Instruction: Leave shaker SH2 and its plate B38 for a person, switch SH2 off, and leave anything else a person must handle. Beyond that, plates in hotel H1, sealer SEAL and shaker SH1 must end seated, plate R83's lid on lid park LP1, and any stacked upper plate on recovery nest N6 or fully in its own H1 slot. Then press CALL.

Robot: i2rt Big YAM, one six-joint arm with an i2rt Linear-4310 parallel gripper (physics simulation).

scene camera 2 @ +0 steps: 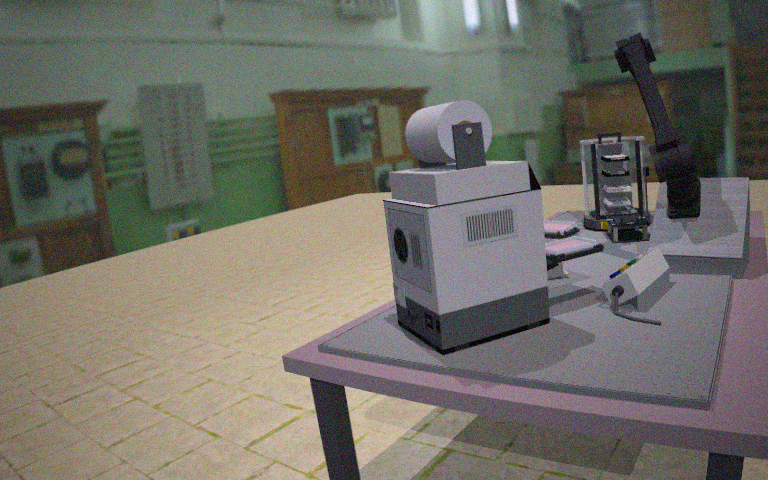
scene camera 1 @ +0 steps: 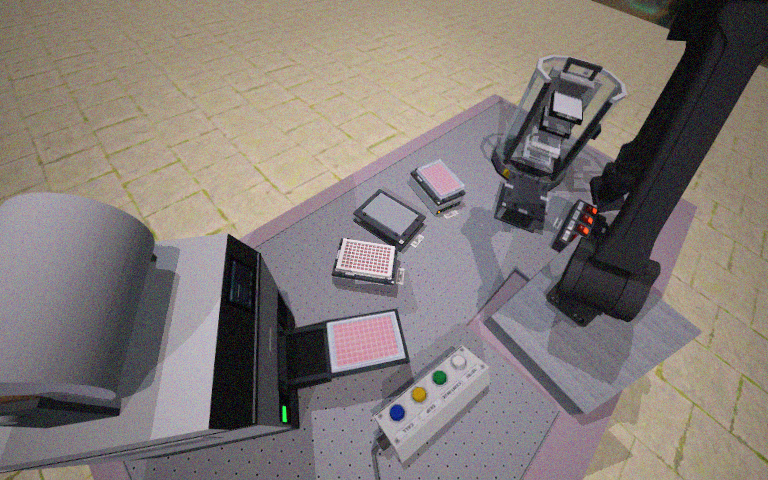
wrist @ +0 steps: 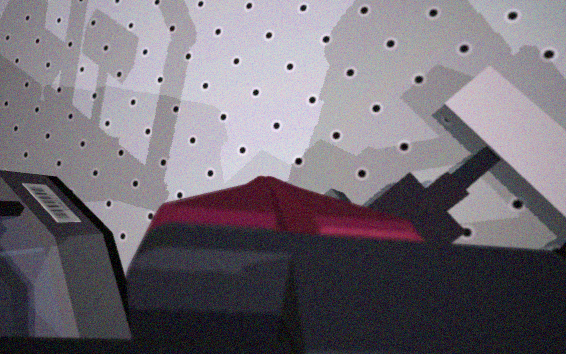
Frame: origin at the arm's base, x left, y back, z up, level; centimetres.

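Where they show: gripper, fingertip midpoint: [scene camera 1: 597, 200] [wrist: 263, 191]; arm's base at its link origin: [scene camera 2: 684, 199] [scene camera 1: 584, 289].
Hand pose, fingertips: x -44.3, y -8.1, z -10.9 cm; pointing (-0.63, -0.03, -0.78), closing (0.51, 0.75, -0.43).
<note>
Each offset is from my fingertips to the top centre of the thing. "spot": to the spot under its first point. Level surfaces: height alone.
My gripper [wrist: 263, 191] is shut, its red fingertips pressed together with nothing between them, low over the perforated table @(dz -5.5 cm) [wrist: 264, 70]. In scene camera 1 the dark arm [scene camera 1: 594, 276] stands at the right edge beside the switch box @(spot: dz -0.5, dx +14.4, dy +0.5 cm) [scene camera 1: 576, 224], whose red rockers face up; the fingers are hidden there. A pink plate @(dz +2.3, dx +34.6, dy -35.7 cm) [scene camera 1: 440, 179] sits on a small dark shaker base. A grey-topped dark nest @(spot: dz -0.9, dx +54.3, dy -35.7 cm) [scene camera 1: 390, 215] and a white well plate @(dz +1.4, dx +68.6, dy -28.8 cm) [scene camera 1: 365, 258] on a dark base lie in a row with it. The sealer @(dz +40.1, dx +104.5, dy -26.7 cm) [scene camera 1: 201, 333] [scene camera 2: 468, 257] has its tray out, carrying a pink plate @(dz +7.2, dx +81.9, dy -13.5 cm) [scene camera 1: 365, 340]. The hotel @(spot: dz +24.7, dx -1.7, dy -28.8 cm) [scene camera 1: 563, 76] holds plates.
The button box @(spot: dz +2.8, dx +71.1, dy +4.5 cm) [scene camera 1: 473, 381], with blue, yellow, green and white buttons, lies at the front. A raised grey platform [scene camera 1: 549, 333] bears the arm's base. Dark plugs @(dz -1.8, dx +3.8, dy +4.1 cm) [wrist: 415, 204] show at the right of the wrist view. The table edge [scene camera 2: 430, 381] drops off behind the sealer.
</note>
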